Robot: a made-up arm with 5 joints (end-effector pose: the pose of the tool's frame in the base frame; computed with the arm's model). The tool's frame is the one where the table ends. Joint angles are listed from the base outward.
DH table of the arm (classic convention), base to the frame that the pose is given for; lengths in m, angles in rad. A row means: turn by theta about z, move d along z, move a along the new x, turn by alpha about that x. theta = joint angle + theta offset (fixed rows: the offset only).
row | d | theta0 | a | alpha
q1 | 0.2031 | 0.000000 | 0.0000 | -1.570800
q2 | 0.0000 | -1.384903 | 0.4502 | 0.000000
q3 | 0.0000 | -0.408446 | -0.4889 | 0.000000
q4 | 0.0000 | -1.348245 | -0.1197 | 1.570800
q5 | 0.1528 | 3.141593 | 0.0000 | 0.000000
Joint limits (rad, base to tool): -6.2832..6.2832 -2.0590..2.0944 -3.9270..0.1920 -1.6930..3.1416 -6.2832..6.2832
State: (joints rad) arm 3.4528 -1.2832 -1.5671 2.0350 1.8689
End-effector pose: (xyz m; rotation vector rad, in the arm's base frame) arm 0.1654 0.0532 0.8785 -1.8190 -1.8430 0.9915
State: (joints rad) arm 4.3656 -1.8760 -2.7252 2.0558 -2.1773
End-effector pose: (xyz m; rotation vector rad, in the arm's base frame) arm 0.3216 0.8898 0.2888 0.6136 0.0801 -0.9240
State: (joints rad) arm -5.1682 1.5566 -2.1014 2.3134 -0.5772
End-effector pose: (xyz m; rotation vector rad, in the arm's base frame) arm 0.2684 0.5474 -0.3130 1.1711 1.3226 -2.0783
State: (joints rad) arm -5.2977 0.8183 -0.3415 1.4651 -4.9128
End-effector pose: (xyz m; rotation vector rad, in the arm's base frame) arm 0.0393 0.0592 -0.0846 1.2052 -0.2348 -0.6873
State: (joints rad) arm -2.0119 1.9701 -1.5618 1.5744 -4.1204
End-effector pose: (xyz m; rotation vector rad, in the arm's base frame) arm -0.0414 -0.0878 -0.5746 -0.8171 -1.4385 -2.5210
